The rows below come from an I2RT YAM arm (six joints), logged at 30 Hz.
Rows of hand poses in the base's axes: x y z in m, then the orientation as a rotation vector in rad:
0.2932, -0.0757, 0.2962, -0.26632, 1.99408, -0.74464
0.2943, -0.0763, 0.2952, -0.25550, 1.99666, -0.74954
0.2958, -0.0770, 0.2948, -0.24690, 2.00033, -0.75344
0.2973, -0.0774, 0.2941, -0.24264, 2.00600, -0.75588
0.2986, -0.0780, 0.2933, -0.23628, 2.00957, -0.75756
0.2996, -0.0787, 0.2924, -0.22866, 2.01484, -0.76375
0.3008, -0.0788, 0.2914, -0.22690, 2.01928, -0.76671
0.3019, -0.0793, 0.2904, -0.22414, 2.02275, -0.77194
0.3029, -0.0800, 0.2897, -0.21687, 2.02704, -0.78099
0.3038, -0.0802, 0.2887, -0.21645, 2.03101, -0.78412
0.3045, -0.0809, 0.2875, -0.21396, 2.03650, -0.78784
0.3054, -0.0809, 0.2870, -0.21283, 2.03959, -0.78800
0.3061, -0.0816, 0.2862, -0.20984, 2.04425, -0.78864
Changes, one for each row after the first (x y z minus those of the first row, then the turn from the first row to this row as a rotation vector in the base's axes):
0.0011, -0.0006, -0.0010, 0.00139, -0.00055, -0.00997
0.0026, -0.0013, -0.0014, 0.00278, 0.00053, -0.01835
0.0041, -0.0017, -0.0021, 0.00379, 0.00467, -0.02383
0.0054, -0.0023, -0.0029, 0.00580, 0.00615, -0.02971
0.0064, -0.0030, -0.0038, 0.00547, 0.00932, -0.03896
0.0076, -0.0031, -0.0048, 0.00490, 0.01319, -0.04271
0.0087, -0.0036, -0.0058, 0.00299, 0.01612, -0.04787
0.0097, -0.0043, -0.0065, 0.00037, 0.01888, -0.05792
0.0106, -0.0045, -0.0075, -0.00092, 0.02276, -0.06074
0.0113, -0.0052, -0.0087, -0.00154, 0.02749, -0.06558
0.0122, -0.0052, -0.0092, -0.00066, 0.03001, -0.06723
0.0129, -0.0059, -0.0100, 0.00089, 0.03346, -0.07074

